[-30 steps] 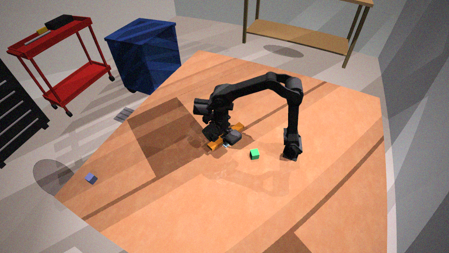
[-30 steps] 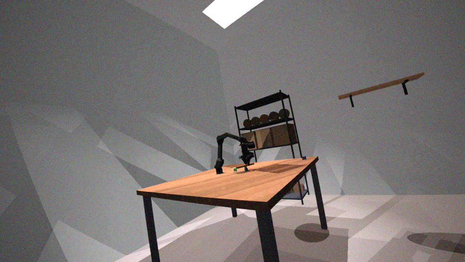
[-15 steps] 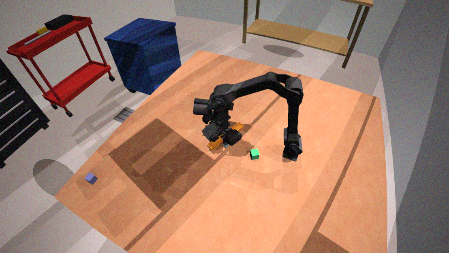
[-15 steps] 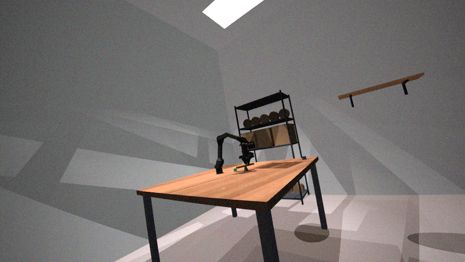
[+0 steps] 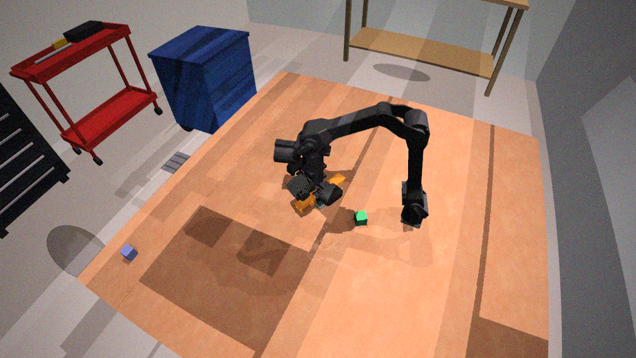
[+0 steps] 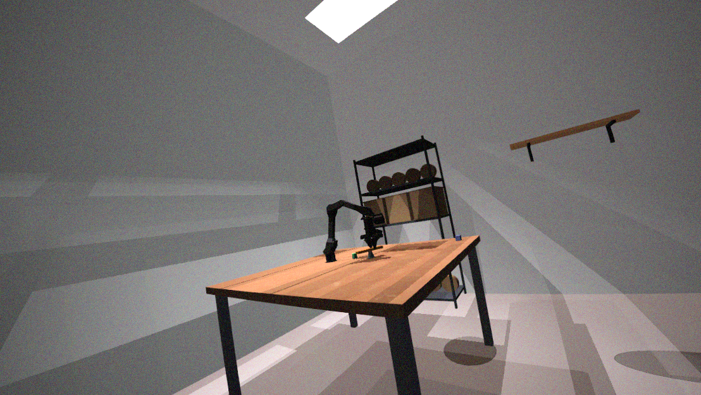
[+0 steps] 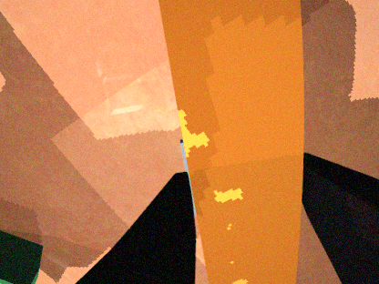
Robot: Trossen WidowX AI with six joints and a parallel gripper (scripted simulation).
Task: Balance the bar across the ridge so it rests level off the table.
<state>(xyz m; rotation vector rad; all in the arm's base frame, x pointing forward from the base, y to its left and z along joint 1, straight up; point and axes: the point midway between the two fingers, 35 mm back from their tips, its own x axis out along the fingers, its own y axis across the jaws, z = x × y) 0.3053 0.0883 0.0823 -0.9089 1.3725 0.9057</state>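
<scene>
My gripper tip is 1 cm past the yellow-orange bar and 3 cm to the left of it. The rest, counted from my gripper tip: green cube (15 cm behind, 1 cm to the right, 3 cm below); then purple cube (43 cm ahead, 41 cm to the left, 3 cm below).
</scene>
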